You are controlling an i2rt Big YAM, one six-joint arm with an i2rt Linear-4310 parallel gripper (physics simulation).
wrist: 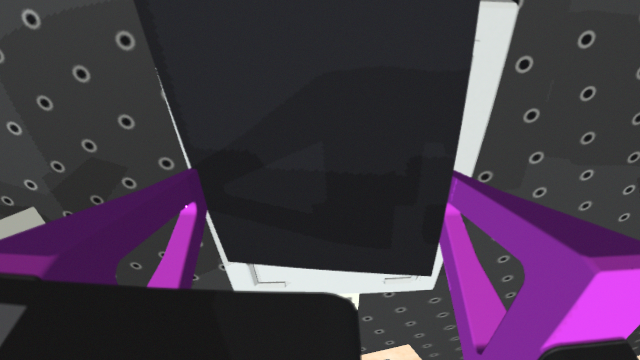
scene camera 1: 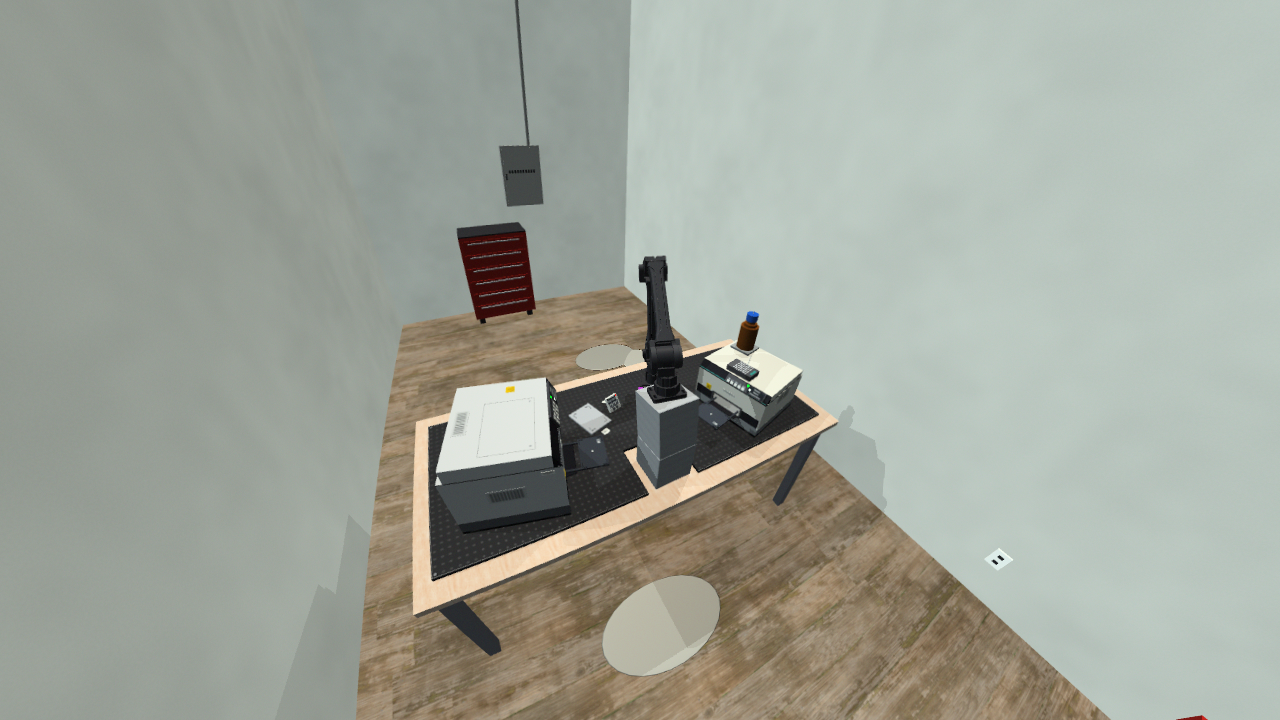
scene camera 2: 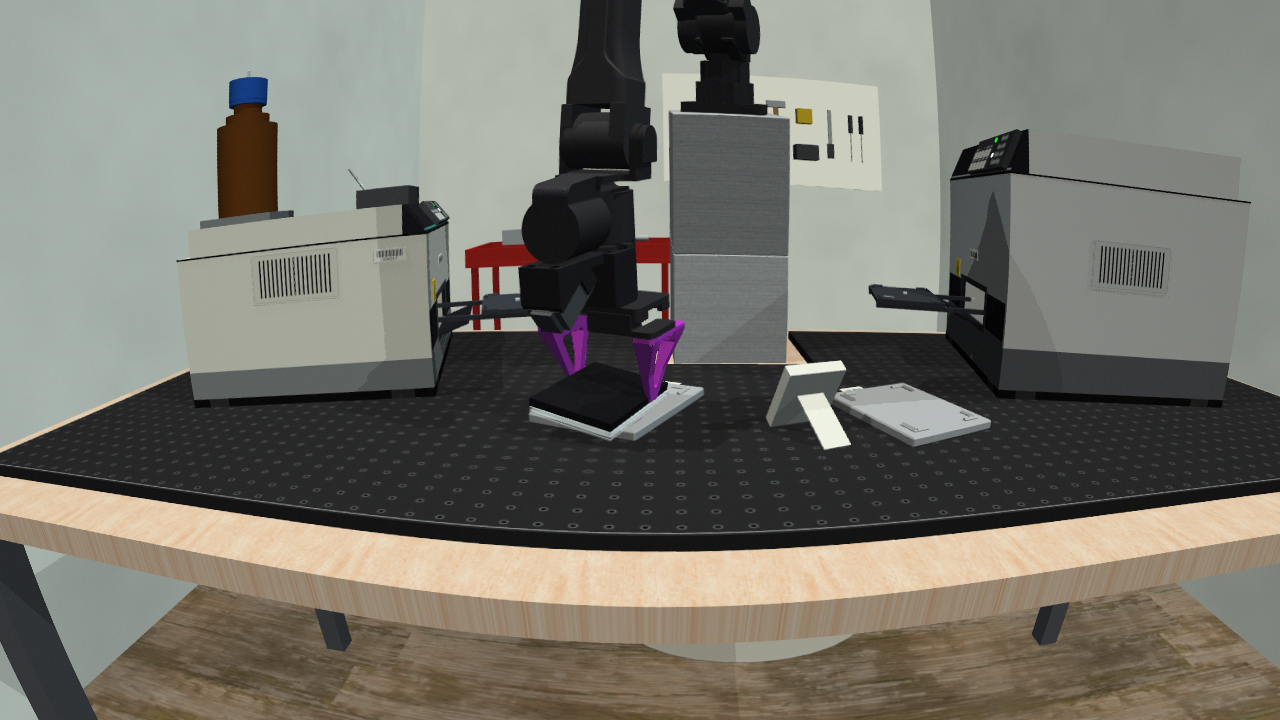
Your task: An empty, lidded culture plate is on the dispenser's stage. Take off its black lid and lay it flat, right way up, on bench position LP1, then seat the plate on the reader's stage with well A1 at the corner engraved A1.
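Places are measured from the arm's base along level axes (x left, y back, z up), in centimetres.
Pixels of known places: gripper, between the fingertips: (wrist: 320, 180) (scene camera 2: 613, 393); arm's base, origin of its link: (scene camera 1: 666, 394) (scene camera 2: 725, 112).
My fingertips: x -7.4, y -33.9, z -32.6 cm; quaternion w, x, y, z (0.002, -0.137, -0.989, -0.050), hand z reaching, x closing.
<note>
Ahead of a thing's pixels: the offset from my fingertips to its middle.
My gripper (scene camera 2: 614, 388) (wrist: 320, 180) is shut on the black lid @[dx -0.5, dy -2.6, dz +0.8 cm] (scene camera 2: 581, 398) (wrist: 320, 125), one purple finger at each of two opposite sides. The lid has its flat top up. It lies over or very close above the pale bench position (scene camera 2: 666, 410) (wrist: 485, 95), offset so that pale strips show at its edges. What is beneath the lid, and whether the culture plate is there, is hidden. The dispenser's stage @[dx -23.4, dy +20.8, dz +5.1 cm] (scene camera 1: 713, 414) (scene camera 2: 503, 305) juts from the cream machine, partly behind my gripper in scene camera 2. The reader's stage @[dx +37.3, dy +31.6, dz +6.8 cm] (scene camera 1: 588, 453) (scene camera 2: 904, 296) shows no plate I can make out.
A white tilted stand (scene camera 1: 612, 402) (scene camera 2: 791, 398) and a second pale bench position @[dx +30.9, dy +5.0, dz -1.7 cm] (scene camera 1: 588, 418) (scene camera 2: 921, 413) are beside the held lid. The dispenser @[dx -45.3, dy +10.2, dz +12.1 cm] (scene camera 1: 760, 376) (scene camera 2: 304, 313) carries a brown bottle @[dx -48.7, dy -3.7, dz +31.2 cm] (scene camera 1: 747, 334) (scene camera 2: 247, 165). The reader @[dx +62.6, dy +31.4, dz +14.3 cm] (scene camera 1: 501, 447) (scene camera 2: 1109, 295) stands opposite. The grey pedestal (scene camera 1: 664, 438) (scene camera 2: 729, 197) rises between them.
</note>
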